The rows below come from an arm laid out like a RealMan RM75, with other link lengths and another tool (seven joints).
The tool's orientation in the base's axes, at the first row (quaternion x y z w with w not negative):
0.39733 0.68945 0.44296 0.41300
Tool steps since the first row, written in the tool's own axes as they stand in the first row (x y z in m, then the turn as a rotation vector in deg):
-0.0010 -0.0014 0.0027 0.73 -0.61 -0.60
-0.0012 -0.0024 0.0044 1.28 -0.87 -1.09
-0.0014 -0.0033 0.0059 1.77 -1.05 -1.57
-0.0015 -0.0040 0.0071 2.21 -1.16 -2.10
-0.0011 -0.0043 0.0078 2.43 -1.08 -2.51
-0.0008 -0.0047 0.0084 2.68 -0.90 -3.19
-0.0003 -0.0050 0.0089 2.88 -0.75 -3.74
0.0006 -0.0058 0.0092 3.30 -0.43 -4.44
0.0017 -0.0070 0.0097 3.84 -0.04 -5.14
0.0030 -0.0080 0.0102 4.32 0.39 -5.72
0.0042 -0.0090 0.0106 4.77 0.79 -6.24
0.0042 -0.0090 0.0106 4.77 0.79 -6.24
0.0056 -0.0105 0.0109 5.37 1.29 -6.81
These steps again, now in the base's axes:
0.0026 -0.0006 -0.0018 -0.91 0.32 -0.57
0.0040 -0.0006 -0.0032 -1.60 0.61 -0.80
0.0053 -0.0006 -0.0044 -2.25 0.87 -0.95
0.0063 -0.0005 -0.0053 -2.90 1.09 -1.01
0.0068 -0.0001 -0.0059 -3.34 1.20 -0.87
0.0072 0.0003 -0.0065 -4.02 1.28 -0.58
0.0074 0.0008 -0.0070 -4.57 1.36 -0.33
0.0072 0.0015 -0.0080 -5.30 1.64 0.06
0.0071 0.0023 -0.0095 -6.06 2.04 0.50
0.0069 0.0033 -0.0109 -6.68 2.44 0.95
0.0067 0.0042 -0.0122 -7.24 2.83 1.37
0.0067 0.0042 -0.0122 -7.24 2.83 1.37
0.0062 0.0051 -0.0140 -7.88 3.36 1.86

